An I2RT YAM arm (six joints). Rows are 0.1 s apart.
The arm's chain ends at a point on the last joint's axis. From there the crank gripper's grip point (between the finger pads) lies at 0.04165 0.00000 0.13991 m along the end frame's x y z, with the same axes.
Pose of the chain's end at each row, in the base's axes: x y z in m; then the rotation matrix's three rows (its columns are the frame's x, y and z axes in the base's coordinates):
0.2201, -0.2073, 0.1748; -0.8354, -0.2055, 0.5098; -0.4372, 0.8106, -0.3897; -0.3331, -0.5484, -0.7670
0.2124, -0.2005, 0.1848; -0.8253, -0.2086, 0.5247; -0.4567, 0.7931, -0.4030; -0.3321, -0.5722, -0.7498
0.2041, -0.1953, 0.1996; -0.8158, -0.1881, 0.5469; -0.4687, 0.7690, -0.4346; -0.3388, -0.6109, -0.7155
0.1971, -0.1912, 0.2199; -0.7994, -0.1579, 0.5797; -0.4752, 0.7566, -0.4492; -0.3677, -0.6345, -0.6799
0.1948, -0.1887, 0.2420; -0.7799, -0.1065, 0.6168; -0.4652, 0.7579, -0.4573; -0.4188, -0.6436, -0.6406
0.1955, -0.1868, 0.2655; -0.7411, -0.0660, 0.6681; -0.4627, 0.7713, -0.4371; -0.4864, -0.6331, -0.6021
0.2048, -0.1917, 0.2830; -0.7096, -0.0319, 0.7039; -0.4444, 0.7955, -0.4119; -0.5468, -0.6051, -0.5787
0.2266, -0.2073, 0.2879; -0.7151, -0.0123, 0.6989; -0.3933, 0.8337, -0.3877; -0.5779, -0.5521, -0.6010
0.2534, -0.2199, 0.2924; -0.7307, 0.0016, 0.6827; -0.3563, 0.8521, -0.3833; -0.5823, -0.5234, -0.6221
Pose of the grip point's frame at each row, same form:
0.2566, -0.2800, 0.0536; -0.8354, -0.2055, 0.5098; -0.4372, 0.8106, -0.3897; -0.3331, -0.5484, -0.7670
0.2514, -0.2759, 0.0661; -0.8253, -0.2086, 0.5247; -0.4567, 0.7931, -0.4030; -0.3321, -0.5722, -0.7498
0.2466, -0.2756, 0.0854; -0.8158, -0.1881, 0.5469; -0.4687, 0.7690, -0.4346; -0.3388, -0.6109, -0.7155
0.2449, -0.2738, 0.1095; -0.7994, -0.1579, 0.5797; -0.4752, 0.7566, -0.4492; -0.3677, -0.6345, -0.6799
0.2486, -0.2721, 0.1349; -0.7799, -0.1065, 0.6168; -0.4652, 0.7579, -0.4573; -0.4188, -0.6436, -0.6406
0.2581, -0.2672, 0.1610; -0.7411, -0.0660, 0.6681; -0.4627, 0.7713, -0.4371; -0.4864, -0.6331, -0.6021
0.2737, -0.2678, 0.1793; -0.7096, -0.0319, 0.7039; -0.4444, 0.7955, -0.4119; -0.5468, -0.6051, -0.5787
0.2946, -0.2779, 0.1797; -0.7151, -0.0123, 0.6989; -0.3933, 0.8337, -0.3877; -0.5779, -0.5521, -0.6010
0.3185, -0.2884, 0.1811; -0.7307, 0.0016, 0.6827; -0.3563, 0.8521, -0.3833; -0.5823, -0.5234, -0.6221

